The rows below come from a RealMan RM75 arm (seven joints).
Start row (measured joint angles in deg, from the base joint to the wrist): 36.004, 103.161, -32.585, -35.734, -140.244, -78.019, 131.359
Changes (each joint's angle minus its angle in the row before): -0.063, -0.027, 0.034, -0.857, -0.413, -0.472, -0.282; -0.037, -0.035, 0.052, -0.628, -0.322, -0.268, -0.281; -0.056, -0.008, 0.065, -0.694, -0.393, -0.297, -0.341; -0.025, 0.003, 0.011, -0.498, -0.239, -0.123, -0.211; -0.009, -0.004, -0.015, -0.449, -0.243, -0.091, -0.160; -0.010, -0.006, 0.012, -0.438, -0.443, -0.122, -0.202; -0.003, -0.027, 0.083, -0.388, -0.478, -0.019, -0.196; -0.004, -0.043, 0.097, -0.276, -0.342, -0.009, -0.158; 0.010, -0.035, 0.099, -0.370, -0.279, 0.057, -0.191
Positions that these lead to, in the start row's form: 35.941, 103.134, -32.551, -36.591, -140.657, -78.491, 131.077; 35.904, 103.099, -32.499, -37.219, -140.979, -78.759, 130.796; 35.848, 103.091, -32.434, -37.913, -141.372, -79.056, 130.455; 35.823, 103.094, -32.423, -38.411, -141.611, -79.179, 130.244; 35.814, 103.090, -32.438, -38.860, -141.854, -79.270, 130.084; 35.804, 103.084, -32.426, -39.298, -142.297, -79.392, 129.882; 35.801, 103.057, -32.343, -39.686, -142.775, -79.411, 129.686; 35.797, 103.014, -32.246, -39.962, -143.117, -79.420, 129.528; 35.807, 102.979, -32.147, -40.332, -143.396, -79.363, 129.337
